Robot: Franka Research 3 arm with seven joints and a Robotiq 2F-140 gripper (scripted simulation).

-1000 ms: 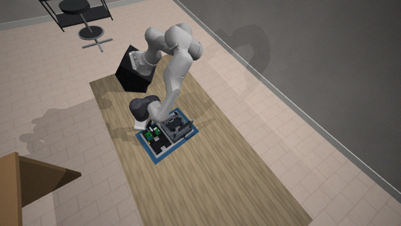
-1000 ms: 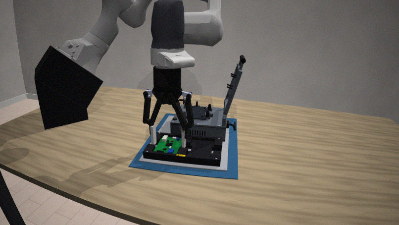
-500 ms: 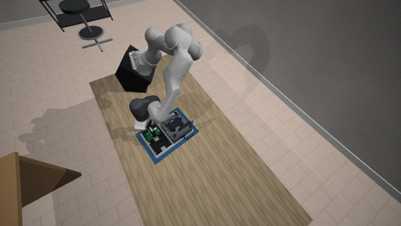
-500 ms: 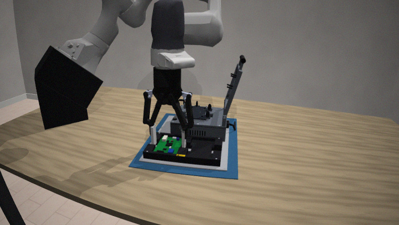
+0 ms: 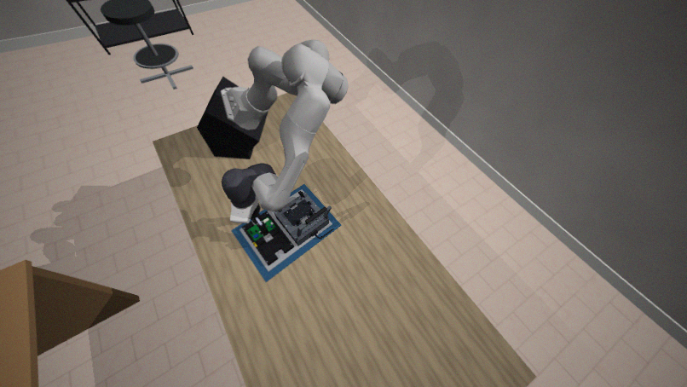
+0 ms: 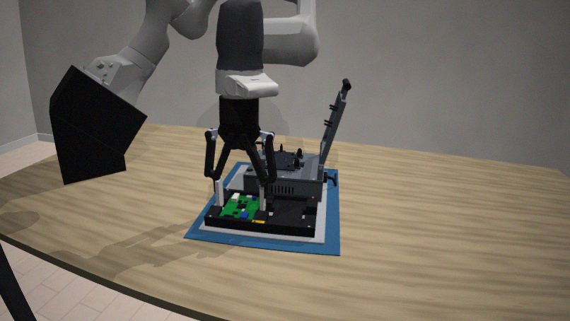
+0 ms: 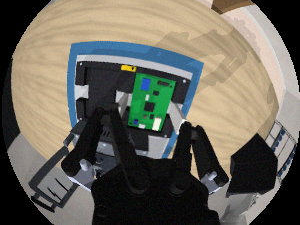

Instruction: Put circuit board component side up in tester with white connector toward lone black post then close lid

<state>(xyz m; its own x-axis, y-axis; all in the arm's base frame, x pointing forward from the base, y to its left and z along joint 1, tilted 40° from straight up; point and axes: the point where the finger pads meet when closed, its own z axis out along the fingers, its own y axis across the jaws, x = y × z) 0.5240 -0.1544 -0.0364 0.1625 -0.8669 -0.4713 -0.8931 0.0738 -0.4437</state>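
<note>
The green circuit board lies 20 mm below my hand. Round my hand: tester lid: 200 mm to the left, 150 mm ahead, 140 mm above.
</note>
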